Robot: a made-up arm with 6 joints. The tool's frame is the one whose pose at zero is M.
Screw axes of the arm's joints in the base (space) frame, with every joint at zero. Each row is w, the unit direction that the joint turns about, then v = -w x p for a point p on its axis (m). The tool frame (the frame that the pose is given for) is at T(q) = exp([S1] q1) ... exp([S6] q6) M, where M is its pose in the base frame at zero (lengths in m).
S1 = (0, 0, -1, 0.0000, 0.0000, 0.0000)
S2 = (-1, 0, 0, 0.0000, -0.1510, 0.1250)
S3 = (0, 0, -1, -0.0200, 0.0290, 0.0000)
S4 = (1, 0, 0, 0.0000, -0.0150, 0.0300)
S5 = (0, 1, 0, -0.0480, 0.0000, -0.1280)
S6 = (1, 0, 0, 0.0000, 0.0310, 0.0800)
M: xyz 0.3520 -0.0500 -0.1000 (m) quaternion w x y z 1 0 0 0
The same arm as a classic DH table. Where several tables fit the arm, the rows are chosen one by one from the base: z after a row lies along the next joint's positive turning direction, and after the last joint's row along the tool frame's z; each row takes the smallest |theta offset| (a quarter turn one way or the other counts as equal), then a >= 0, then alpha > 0; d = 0 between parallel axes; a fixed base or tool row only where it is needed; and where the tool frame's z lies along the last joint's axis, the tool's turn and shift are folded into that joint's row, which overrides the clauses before.
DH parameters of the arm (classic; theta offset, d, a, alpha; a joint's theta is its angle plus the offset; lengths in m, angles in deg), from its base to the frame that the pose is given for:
base (fixed): 0.00 0.0000 0.0000 180.00
joint 1: -90.00 -0.1510 0.1250 90.00
joint 2: 0.00 -0.0290 -0.1050 -90.00
joint 3: 0.00 0.1660 -0.0500 -90.00
joint 4: 90.00 -0.1570 0.0630 90.00
joint 5: 0.00 -0.0500 -0.0170 -90.00
joint 6: -90.00 0.4800 0.0300 -90.00
tool (fixed): -90.00 -0.1310 0.0000 0.00

